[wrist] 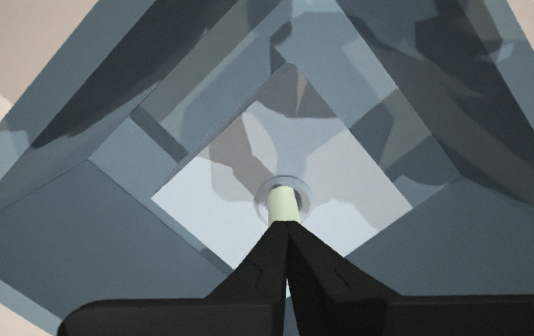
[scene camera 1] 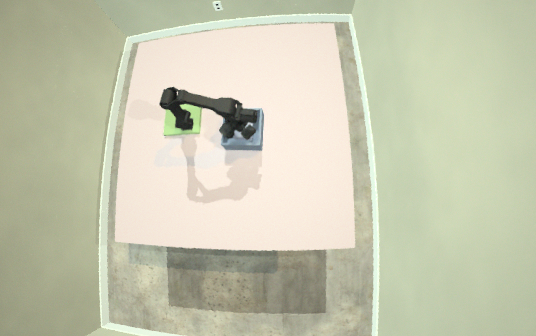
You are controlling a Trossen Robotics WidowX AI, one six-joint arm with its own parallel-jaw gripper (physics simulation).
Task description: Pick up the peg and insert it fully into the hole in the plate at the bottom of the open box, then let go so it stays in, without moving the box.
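Where they show: gripper, fingertip midpoint: (wrist: 284,231) (scene camera 1: 241,127); arm's base, origin of the base link: (scene camera 1: 187,124).
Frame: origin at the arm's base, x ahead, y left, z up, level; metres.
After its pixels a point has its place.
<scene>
The pale yellow-green peg (wrist: 283,204) @(x 0.313, y -0.052, z 0.047 m) stands in or over the round hole of the light grey plate (wrist: 200,187) @(x 0.339, y -0.080, z 0.033 m) in the wrist view. Its lower part in the view is hidden behind the fingertips, and its depth in the hole cannot be told. The plate lies at the bottom of the open blue box (scene camera 1: 242,147) @(x 0.318, y -0.141, z 0.031 m) (wrist: 100,225) @(x 0.401, y -0.100, z 0.021 m). My gripper (scene camera 1: 238,133) @(x 0.316, y -0.050, z 0.064 m) (wrist: 284,231) @(x 0.316, y -0.050, z 0.064 m) is shut with its fingertips together and nothing between them. It is over the box, with the tips in line with the peg. The peg cannot be made out in the scene view.
The blue box's walls surround the plate. The arm's base stands on a green square (scene camera 1: 195,128) @(x 0.050, y -0.025, z 0.000 m) left of the box. Both are on a large pale pink table top (scene camera 1: 295,200) @(x 0.576, y -0.390, z -0.024 m). Shadows of the arm fall across the table and inside the box.
</scene>
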